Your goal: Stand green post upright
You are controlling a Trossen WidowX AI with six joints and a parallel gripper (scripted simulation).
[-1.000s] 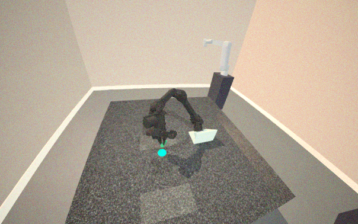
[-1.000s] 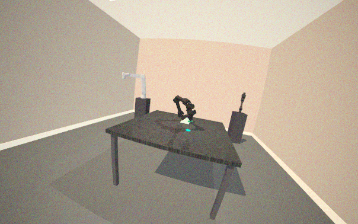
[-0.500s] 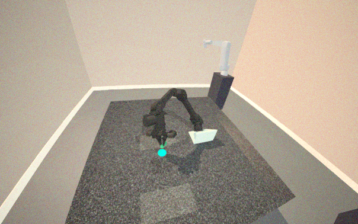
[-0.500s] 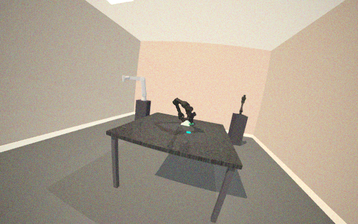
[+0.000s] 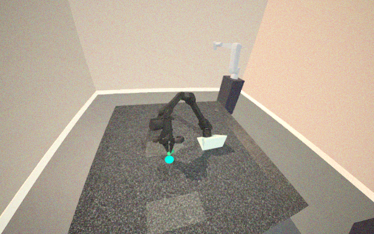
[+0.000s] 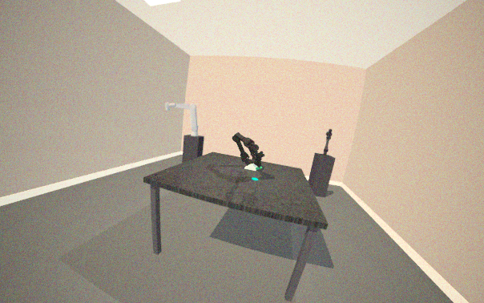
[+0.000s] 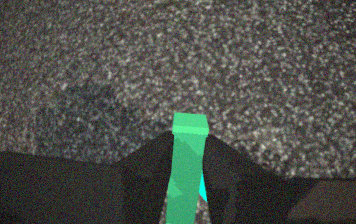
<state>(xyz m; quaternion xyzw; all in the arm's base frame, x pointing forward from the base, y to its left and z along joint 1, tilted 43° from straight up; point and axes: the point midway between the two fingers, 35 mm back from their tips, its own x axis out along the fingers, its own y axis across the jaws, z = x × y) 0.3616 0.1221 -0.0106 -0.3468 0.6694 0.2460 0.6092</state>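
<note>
My gripper tip is 120 mm above the cyan circle, 30 mm to the left of it and 10 mm past it. From my gripper tip the other things lie so: green post 10 mm to the right, 10 mm below, 10 mm behind.
</note>
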